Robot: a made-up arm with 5 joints.
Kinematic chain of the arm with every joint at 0, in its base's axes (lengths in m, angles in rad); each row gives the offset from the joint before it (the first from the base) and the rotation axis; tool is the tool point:
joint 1: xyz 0 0 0.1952 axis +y
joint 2: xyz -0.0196 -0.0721 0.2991 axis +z
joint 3: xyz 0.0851 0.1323 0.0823 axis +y
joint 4: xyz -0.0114 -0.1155 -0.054 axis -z
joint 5: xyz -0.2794 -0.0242 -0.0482 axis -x
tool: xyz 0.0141 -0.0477 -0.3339
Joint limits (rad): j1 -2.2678..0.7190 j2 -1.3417..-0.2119 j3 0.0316..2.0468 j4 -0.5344..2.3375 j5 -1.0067..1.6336
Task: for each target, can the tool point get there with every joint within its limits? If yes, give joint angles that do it. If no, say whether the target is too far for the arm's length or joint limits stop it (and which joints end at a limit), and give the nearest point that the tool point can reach.
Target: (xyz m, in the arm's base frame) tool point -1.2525 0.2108 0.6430
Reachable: no: too far | nearest point -0.8138 0.0712 0.4862 | short by 0.486 m
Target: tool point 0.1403 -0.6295 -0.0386
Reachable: no: joint limits stop it (at a limit: joint 1, joint 3, joint 4) | nearest point 0.0155 -0.4369 -0.0305 | short by 0.230 m
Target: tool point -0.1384 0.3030 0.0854
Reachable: yes | joints -1.5100 -0.5391 1.1295 1.7521 -0.3199
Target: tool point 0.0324 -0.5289 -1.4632
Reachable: no: too far | nearest point -0.2237 -0.2078 -0.5001 | short by 1.047 m
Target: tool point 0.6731 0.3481 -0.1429
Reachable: no: joint limits stop it (at a limit: joint 1, joint 3, joint 4) | nearest point 0.4369 0.1511 0.1203 | short by 0.405 m
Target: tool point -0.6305 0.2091 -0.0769
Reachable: yes | joints -1.7693 -0.9638 1.0044 1.0251 1.2265
